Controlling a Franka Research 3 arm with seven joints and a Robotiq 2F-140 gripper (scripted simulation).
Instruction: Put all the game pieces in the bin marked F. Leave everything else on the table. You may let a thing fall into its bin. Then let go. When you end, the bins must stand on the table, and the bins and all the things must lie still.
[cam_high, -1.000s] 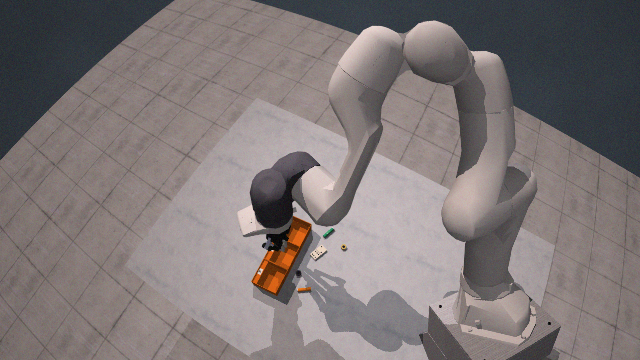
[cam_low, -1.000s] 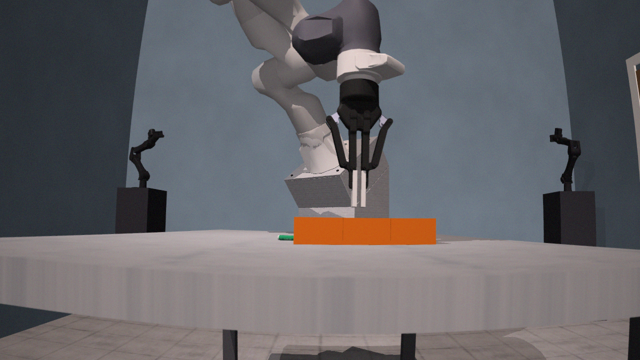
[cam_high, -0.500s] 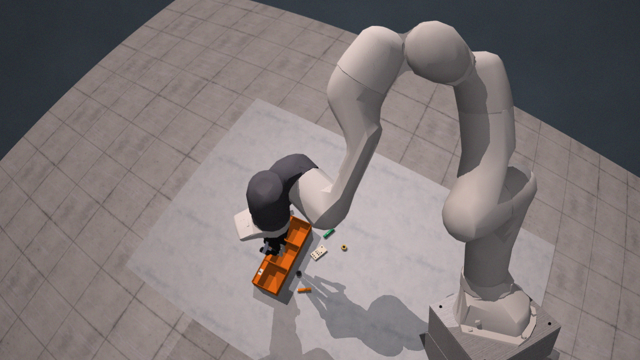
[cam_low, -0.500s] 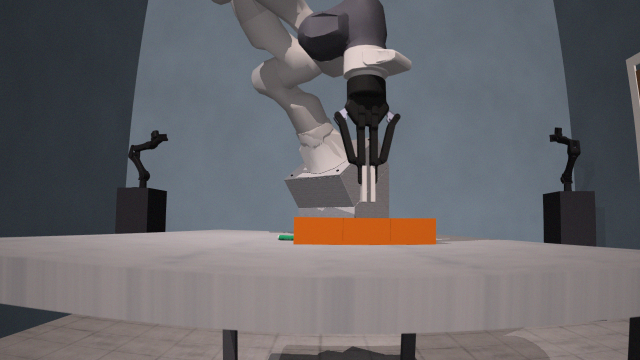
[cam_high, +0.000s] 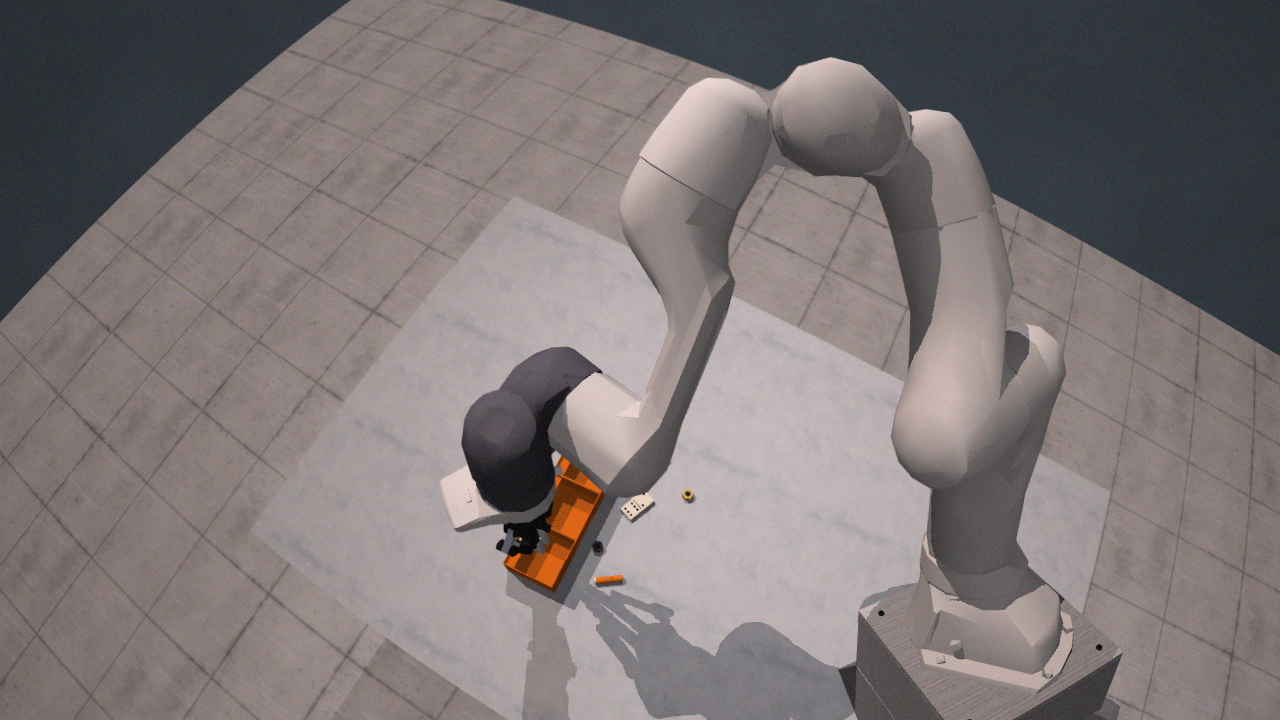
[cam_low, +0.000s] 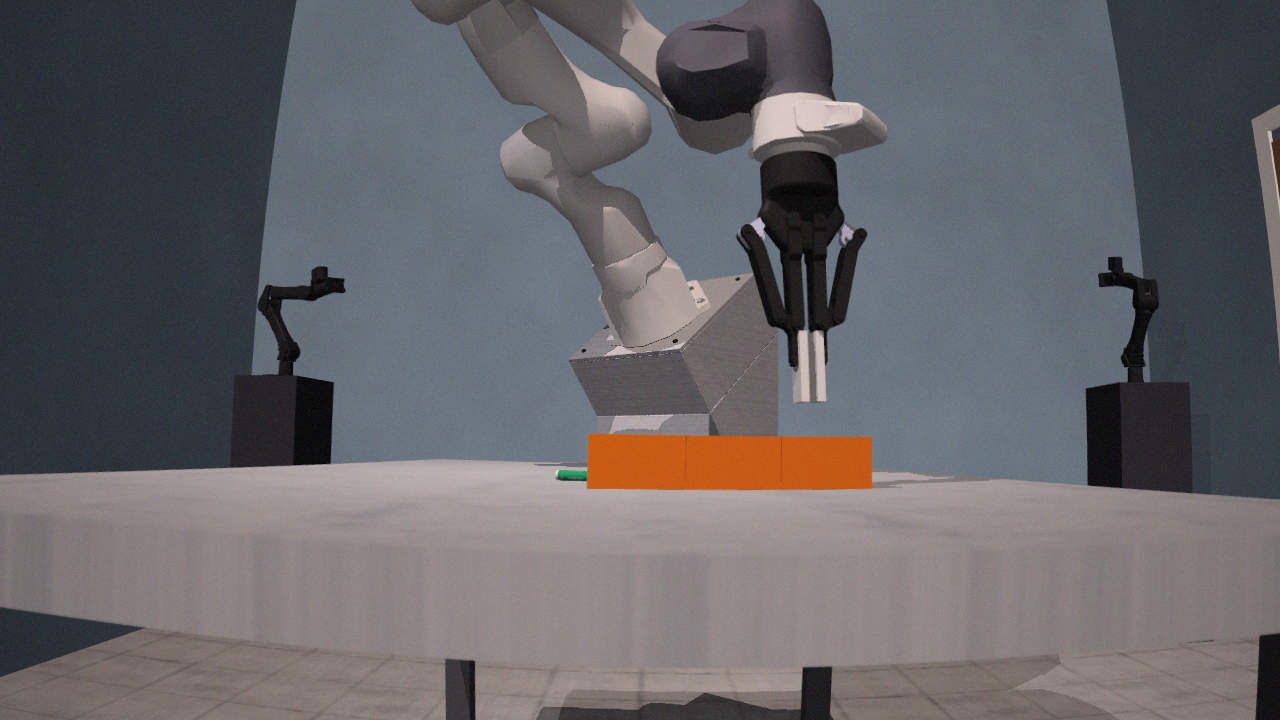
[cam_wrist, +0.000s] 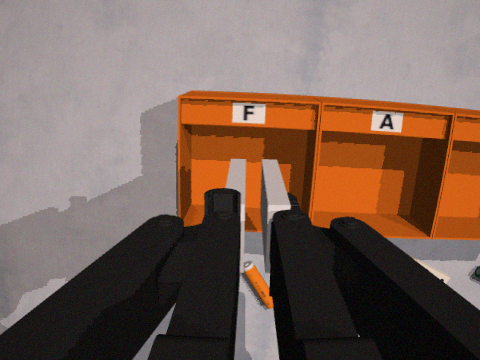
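Right now the white domino is 16 cm to the right of my hand, 11 cm below it and 7 cm behind it. Also, from my hand: orange battery (11 cm below, 10 cm behind, 3 cm to the right); then black nut (11 cm below, 6 cm to the right, 6 cm behind); then orange bin (9 cm below, 8 cm to the right, 1 cm ahead).
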